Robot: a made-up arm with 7 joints.
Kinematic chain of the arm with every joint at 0, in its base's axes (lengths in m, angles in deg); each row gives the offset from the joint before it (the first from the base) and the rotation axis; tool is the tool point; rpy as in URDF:
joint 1: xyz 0 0 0.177 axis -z
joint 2: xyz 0 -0.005 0.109 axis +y
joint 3: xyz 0 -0.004 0.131 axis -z
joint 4: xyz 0 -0.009 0.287 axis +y
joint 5: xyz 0 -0.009 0.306 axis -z
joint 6: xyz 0 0 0.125 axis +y
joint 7: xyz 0 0 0.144 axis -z
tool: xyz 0 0 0 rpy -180 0 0
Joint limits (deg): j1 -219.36..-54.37 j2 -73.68..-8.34 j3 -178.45..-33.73 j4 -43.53..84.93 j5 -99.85..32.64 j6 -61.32..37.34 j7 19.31..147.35
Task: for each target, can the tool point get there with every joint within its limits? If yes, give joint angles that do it. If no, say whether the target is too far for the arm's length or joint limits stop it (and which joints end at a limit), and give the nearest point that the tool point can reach.
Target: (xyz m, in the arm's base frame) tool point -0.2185 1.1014 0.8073
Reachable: no: too far | nearest point 0.1183 0.6796 0.8003 | short by 0.540 m
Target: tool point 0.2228 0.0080 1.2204
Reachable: yes | joints -153.34 -26.15 -149.07 -31.69 20.70 22.22 98.85
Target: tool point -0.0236 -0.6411 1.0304
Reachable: yes | joints -84.87 -38.44 -76.88 -5.75 -64.94 22.72 79.51
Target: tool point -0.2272 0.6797 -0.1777
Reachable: no: joint limits stop it (at a limit: joint 1, joint 2, joint 3, joint 4, joint 6) | nearest point 0.4017 0.3998 -0.1201 | short by 0.691 m
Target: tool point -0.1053 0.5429 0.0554
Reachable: no: joint limits stop it (at a limit: joint 1, joint 2, joint 4, joint 6) | nearest point 0.3234 0.7571 0.2607 | short by 0.521 m
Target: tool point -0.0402 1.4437 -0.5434
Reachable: no: too far | nearest point 0.3859 0.7473 0.2008 | short by 1.105 m
